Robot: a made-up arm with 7 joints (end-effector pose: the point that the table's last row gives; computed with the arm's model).
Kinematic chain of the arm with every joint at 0, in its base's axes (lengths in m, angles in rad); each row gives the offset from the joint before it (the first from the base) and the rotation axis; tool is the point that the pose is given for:
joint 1: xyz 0 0 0.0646 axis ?
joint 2: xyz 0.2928 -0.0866 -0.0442 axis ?
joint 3: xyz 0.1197 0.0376 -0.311 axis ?
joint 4: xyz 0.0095 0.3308 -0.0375 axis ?
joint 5: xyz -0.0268 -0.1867 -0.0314 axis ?
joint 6: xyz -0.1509 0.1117 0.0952 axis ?
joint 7: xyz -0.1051 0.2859 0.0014 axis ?
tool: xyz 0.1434 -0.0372 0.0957
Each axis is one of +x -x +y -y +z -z.
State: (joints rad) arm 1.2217 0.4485 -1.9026 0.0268 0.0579 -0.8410 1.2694
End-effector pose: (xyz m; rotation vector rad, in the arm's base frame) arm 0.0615 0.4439 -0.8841 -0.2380 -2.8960 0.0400
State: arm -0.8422 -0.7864 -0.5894 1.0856 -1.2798 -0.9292 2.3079
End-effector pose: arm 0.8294 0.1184 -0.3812 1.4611 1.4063 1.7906
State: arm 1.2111 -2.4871 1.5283 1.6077 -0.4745 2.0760 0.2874
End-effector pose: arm 0.2027 0.5271 0.6615 -0.6395 -2.0082 -1.9777
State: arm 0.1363 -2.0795 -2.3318 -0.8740 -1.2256 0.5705 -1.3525
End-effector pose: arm 0.4725 -0.0161 0.5857 0.7689 1.6724 1.4850
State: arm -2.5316 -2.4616 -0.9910 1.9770 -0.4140 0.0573 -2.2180
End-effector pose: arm -0.3487 -0.2872 0.4830 -0.6585 -1.3362 0.8130
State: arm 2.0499 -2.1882 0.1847 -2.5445 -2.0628 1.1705 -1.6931
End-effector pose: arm -0.1796 0.4323 0.6020 1.1473 -0.3601 0.3990
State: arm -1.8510 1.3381 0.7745 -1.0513 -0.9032 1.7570 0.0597
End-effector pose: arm -0.1800 -0.3262 -0.3850 2.1471 0.5205 1.0020
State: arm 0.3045 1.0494 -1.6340 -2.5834 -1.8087 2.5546 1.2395
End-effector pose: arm 0.4761 0.1655 -0.8526 -2.7711 -0.0256 0.7973
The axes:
joint 1: +z
joint 2: -x
joint 3: +y
joint 4: +z
joint 5: +y
joint 6: -z
joint 7: -x

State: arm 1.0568 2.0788 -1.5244 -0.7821 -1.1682 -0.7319 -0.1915
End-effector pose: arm 1.0194 0.1806 -0.3495 0.1270 1.9197 -1.4685
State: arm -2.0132 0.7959 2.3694 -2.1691 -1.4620 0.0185 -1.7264
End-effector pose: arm -0.1138 -0.1452 -0.4509 -0.0234 1.7137 -1.8081
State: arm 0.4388 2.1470 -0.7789 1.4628 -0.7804 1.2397 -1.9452
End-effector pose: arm 0.6313 -0.2758 -0.1300 0.2757 0.9623 0.9727
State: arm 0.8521 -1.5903 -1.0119 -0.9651 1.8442 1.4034 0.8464
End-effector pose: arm 0.1752 0.7442 0.2790 -0.0305 2.1180 1.3491
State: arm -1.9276 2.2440 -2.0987 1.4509 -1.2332 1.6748 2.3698
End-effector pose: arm -0.5362 -0.0077 -0.0928 -2.3726 0.0729 0.6024
